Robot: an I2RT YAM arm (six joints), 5 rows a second.
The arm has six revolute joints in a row. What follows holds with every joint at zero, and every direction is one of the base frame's. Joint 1 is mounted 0.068 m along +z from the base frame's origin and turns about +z. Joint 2 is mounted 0.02 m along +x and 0.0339 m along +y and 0.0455 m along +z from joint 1 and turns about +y. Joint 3 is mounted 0.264 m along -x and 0.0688 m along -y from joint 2 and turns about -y. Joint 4 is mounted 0.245 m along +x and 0.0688 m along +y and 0.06 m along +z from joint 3 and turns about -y. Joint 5 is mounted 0.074 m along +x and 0.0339 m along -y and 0.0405 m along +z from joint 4 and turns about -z. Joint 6 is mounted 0.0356 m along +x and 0.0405 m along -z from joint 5 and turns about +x. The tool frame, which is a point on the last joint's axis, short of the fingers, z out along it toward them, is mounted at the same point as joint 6; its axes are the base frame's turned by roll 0, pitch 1.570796 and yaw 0 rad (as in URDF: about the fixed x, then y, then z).
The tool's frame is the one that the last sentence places.
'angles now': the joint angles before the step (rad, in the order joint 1, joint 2, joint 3, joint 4, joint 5, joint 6). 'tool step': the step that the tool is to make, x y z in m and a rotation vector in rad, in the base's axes. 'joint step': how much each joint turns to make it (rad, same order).
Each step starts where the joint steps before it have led.
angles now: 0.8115, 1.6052, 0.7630, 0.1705, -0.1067, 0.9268
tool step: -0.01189, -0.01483, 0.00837, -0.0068, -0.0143, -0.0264
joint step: -0.0019, -0.0941, -0.0548, -0.0341, 0.0286, 0.0034
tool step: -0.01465, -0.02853, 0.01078, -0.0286, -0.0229, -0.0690
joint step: -0.0259, -0.1537, -0.0769, -0.0812, 0.0564, -0.0018
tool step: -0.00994, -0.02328, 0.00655, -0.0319, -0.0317, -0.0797
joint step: -0.0282, -0.1208, -0.0542, -0.0660, 0.0683, -0.0032
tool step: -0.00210, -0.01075, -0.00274, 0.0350, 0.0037, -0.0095
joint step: -0.0317, -0.0395, -0.0434, 0.0245, -0.0349, 0.0088
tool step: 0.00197, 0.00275, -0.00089, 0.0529, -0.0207, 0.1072
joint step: -0.0134, 0.0138, -0.0150, 0.0770, -0.1131, -0.0493
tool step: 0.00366, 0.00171, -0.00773, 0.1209, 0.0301, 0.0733
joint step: -0.0246, 0.0410, -0.0377, 0.1407, -0.1428, 0.0420
